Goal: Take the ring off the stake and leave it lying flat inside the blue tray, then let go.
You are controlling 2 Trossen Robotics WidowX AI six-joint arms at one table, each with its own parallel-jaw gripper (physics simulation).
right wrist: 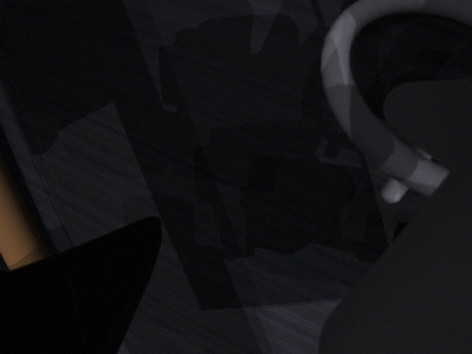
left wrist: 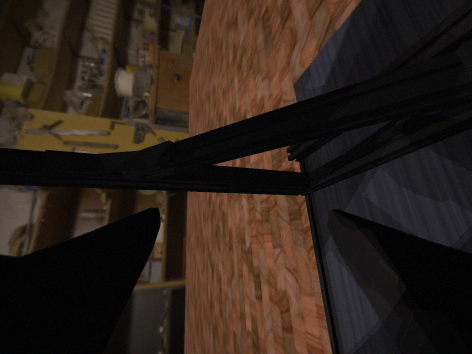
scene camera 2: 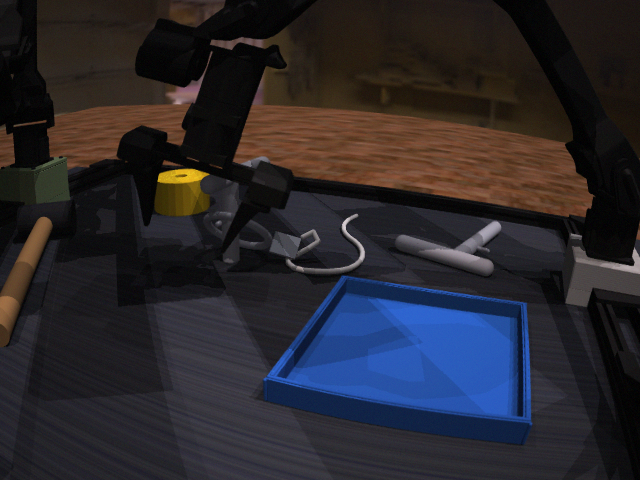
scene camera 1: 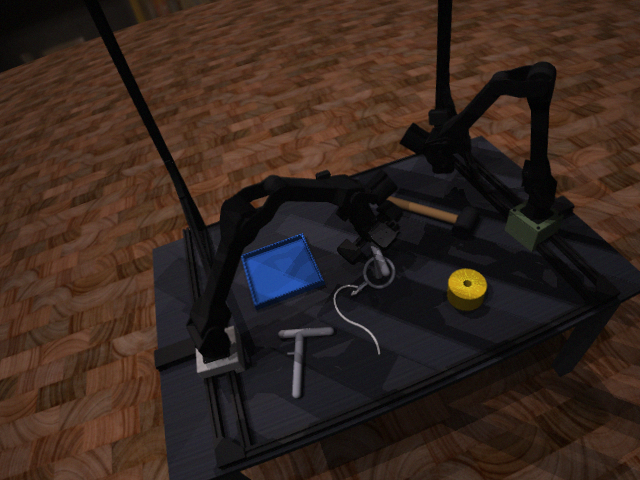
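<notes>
A grey ring hangs low around the upright of the grey T-shaped stake. The blue tray is empty. My right gripper is open, pointing down beside the stake, with one finger passing in front of the stake and ring in scene camera 2. In the right wrist view a broad grey shape, likely the stake's crossbar, fills the right side and hides one finger. My left gripper is open and empty, away from the stake.
A white cord curves beside the ring. A second grey T-shaped piece lies on the table. A yellow cylinder stands beyond the stake, and a mallet lies to one side.
</notes>
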